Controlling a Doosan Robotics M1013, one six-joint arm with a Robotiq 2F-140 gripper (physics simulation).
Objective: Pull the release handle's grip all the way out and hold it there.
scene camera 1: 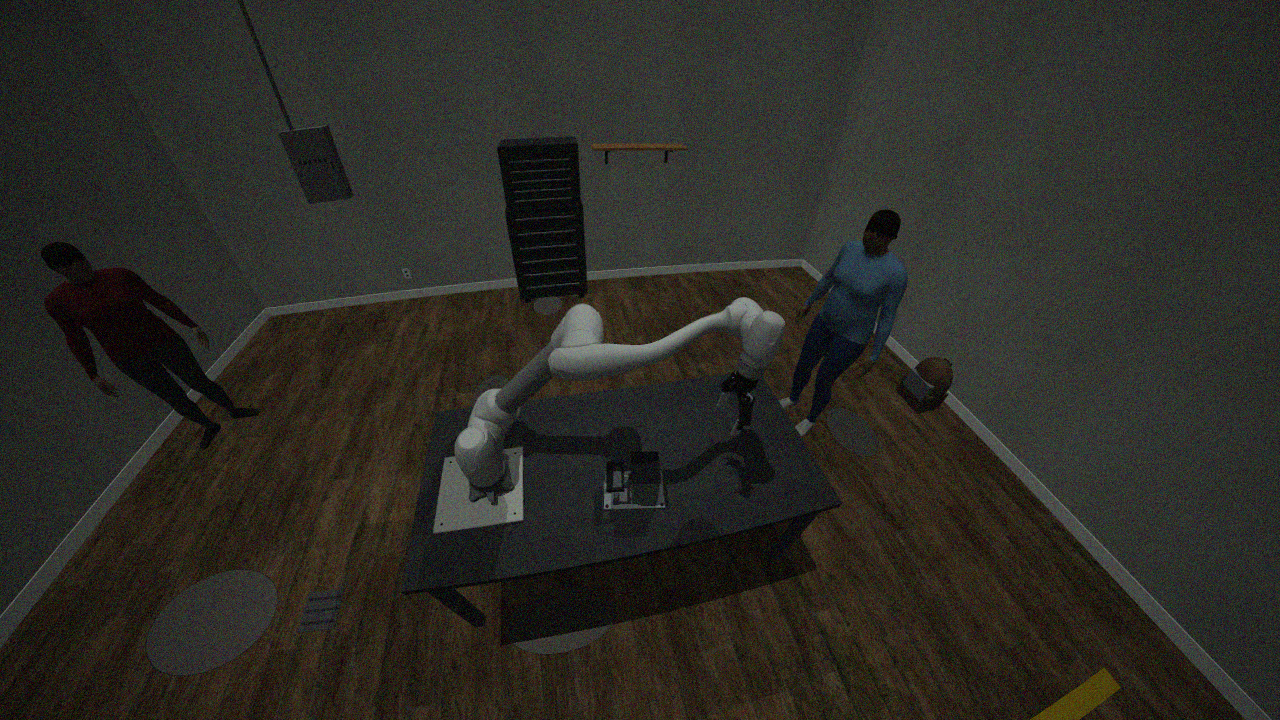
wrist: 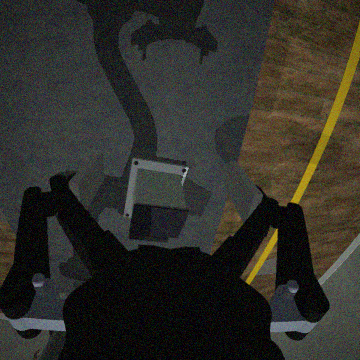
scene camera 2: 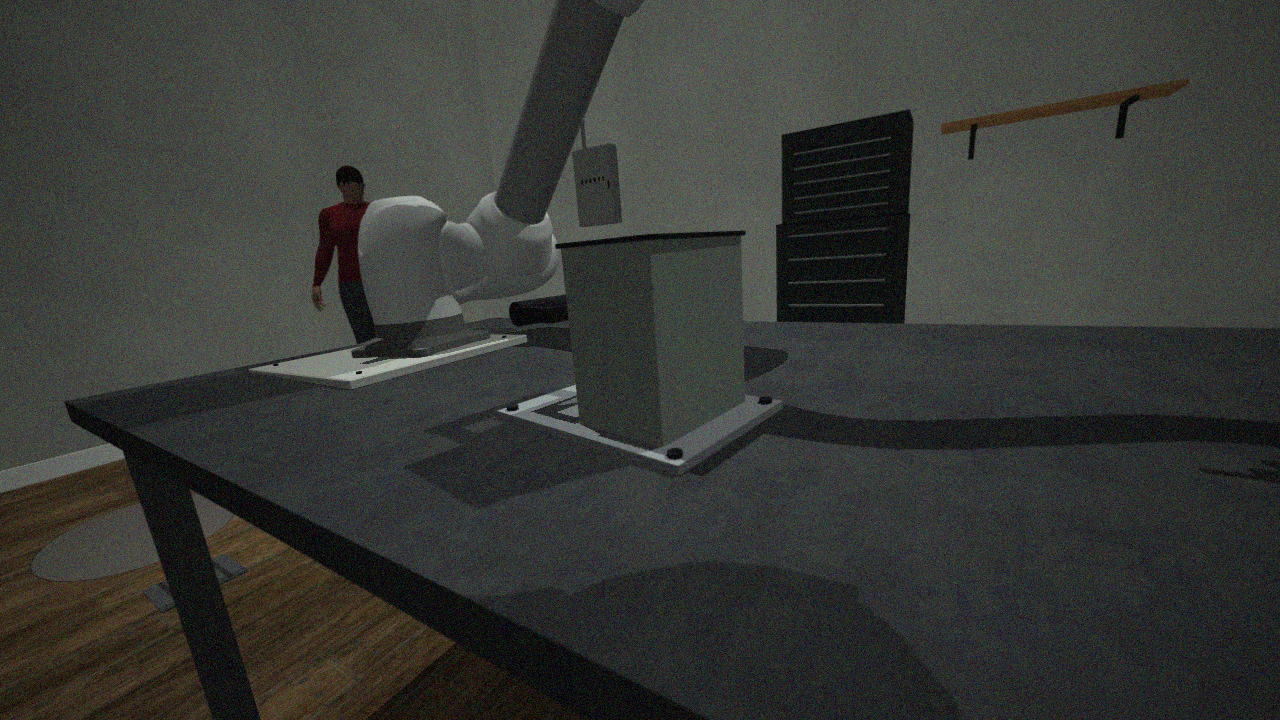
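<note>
The release handle unit is a grey box (scene camera 1: 645, 480) (scene camera 2: 698, 335) (wrist: 161, 189) with a dark top, standing on a pale plate (scene camera 1: 633, 506) (scene camera 2: 735, 420) (wrist: 130, 189) bolted to the table. Its black grip (scene camera 1: 614, 474) (scene camera 2: 537, 311) is on the side facing the arm's base; in the second scene view the box hides part of it. How far it is out, I cannot tell. My gripper (scene camera 1: 732, 417) (wrist: 165, 169) is open and empty, high above the table's far right part, well away from the unit. It does not show in the second scene view.
The dark table (scene camera 1: 572, 537) (scene camera 2: 895, 537) carries the arm's white base plate (scene camera 1: 447, 507) (scene camera 2: 313, 368) at the left. A person in blue (scene camera 1: 857, 291) stands behind the table's right end. A person in red (scene camera 1: 120, 308) (scene camera 2: 342, 241) stands off to the left.
</note>
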